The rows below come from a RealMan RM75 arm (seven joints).
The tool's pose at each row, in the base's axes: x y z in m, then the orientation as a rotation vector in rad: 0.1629, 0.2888, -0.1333, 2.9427, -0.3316, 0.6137; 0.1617, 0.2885, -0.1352, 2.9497, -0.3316, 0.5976; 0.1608, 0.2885, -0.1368, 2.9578, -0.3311, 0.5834; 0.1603, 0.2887, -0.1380, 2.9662, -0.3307, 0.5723; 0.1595, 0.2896, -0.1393, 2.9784, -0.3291, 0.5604; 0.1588, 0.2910, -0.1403, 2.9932, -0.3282, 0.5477; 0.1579, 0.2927, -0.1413, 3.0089, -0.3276, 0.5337
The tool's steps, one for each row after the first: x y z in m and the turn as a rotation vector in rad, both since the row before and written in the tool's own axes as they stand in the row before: -0.0018, 0.0004, 0.0013, 0.0025, -0.0116, -0.0004; -0.0014, 0.0001, 0.0011, 0.0041, -0.0107, -0.0005; -0.0010, -0.0002, 0.0009, 0.0052, -0.0088, -0.0001; -0.0014, -0.0008, 0.0008, 0.0087, -0.0101, -0.0006; -0.0013, -0.0013, 0.0005, 0.0111, -0.0111, 0.0001; -0.0015, -0.0015, 0.0004, 0.0117, -0.0120, 0.0004
